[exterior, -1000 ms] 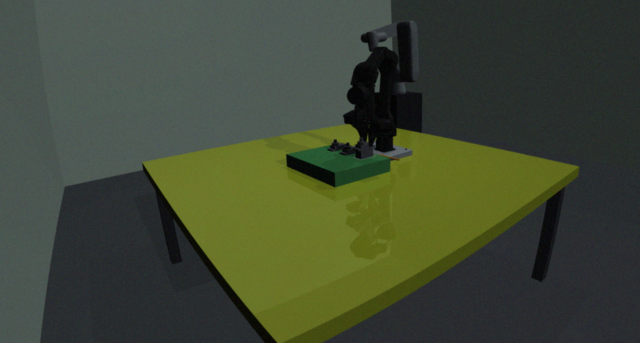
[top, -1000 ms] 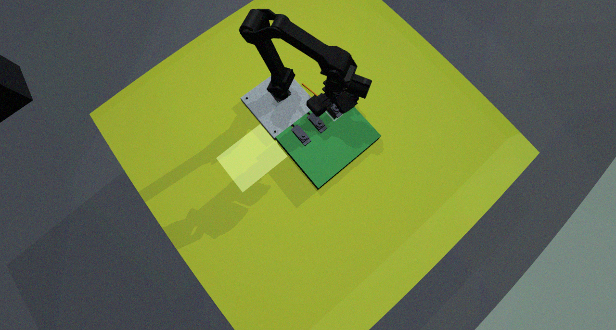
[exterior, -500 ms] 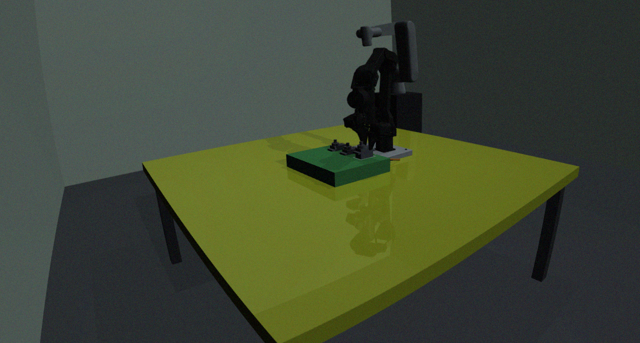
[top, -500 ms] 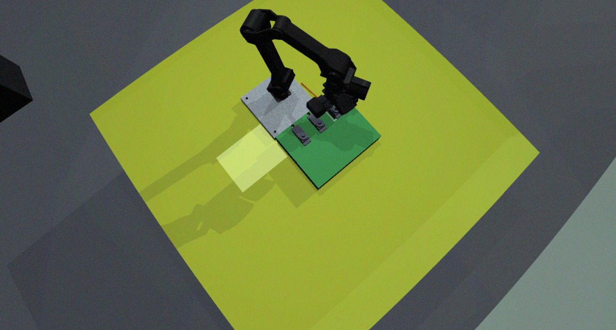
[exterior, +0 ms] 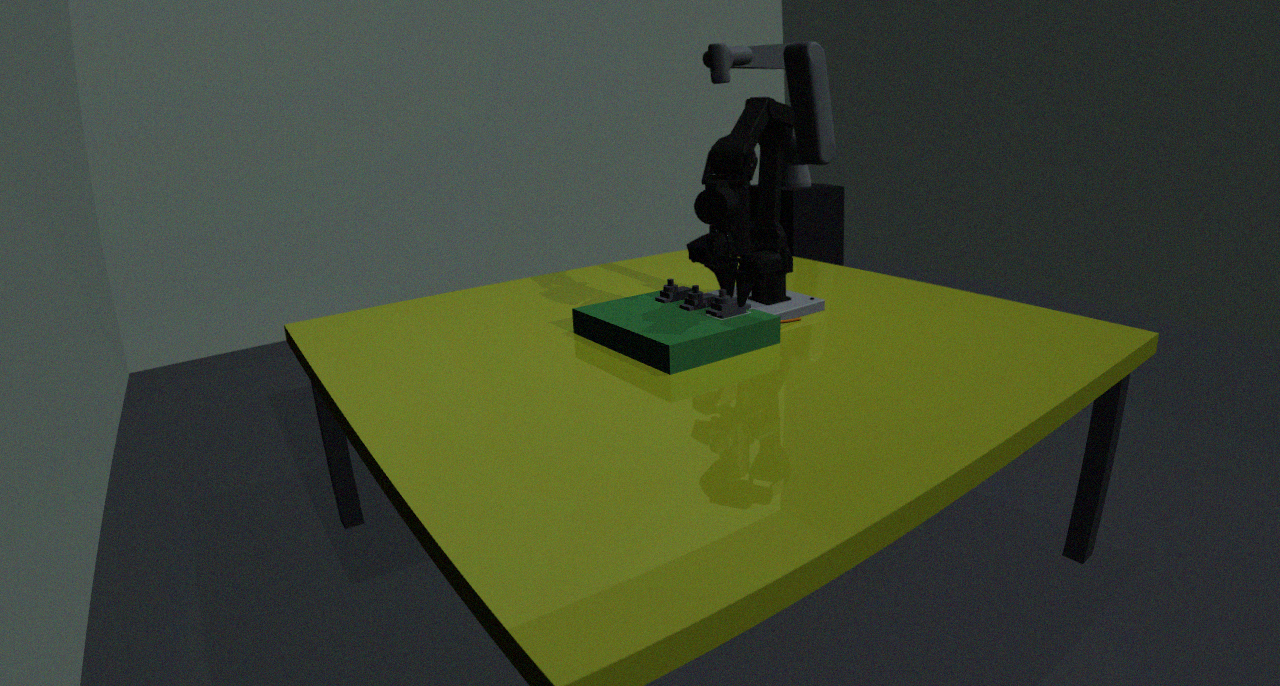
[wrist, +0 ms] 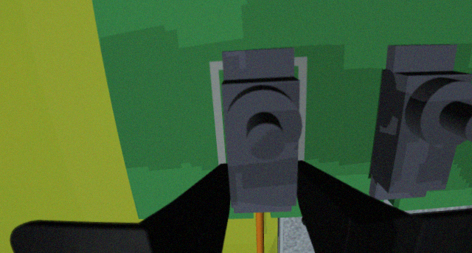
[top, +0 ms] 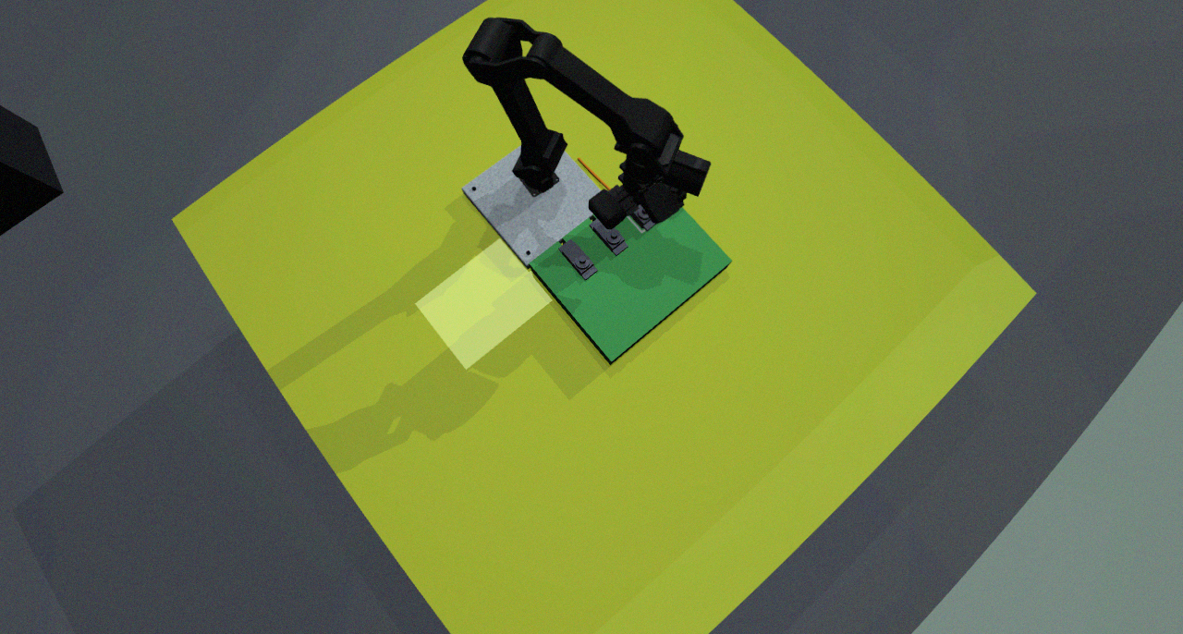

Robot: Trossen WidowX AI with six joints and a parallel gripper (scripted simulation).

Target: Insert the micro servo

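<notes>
Right now the green deck is 13 cm ahead of my gripper tip, 7 cm to the right of it and 4 cm below it.
</notes>
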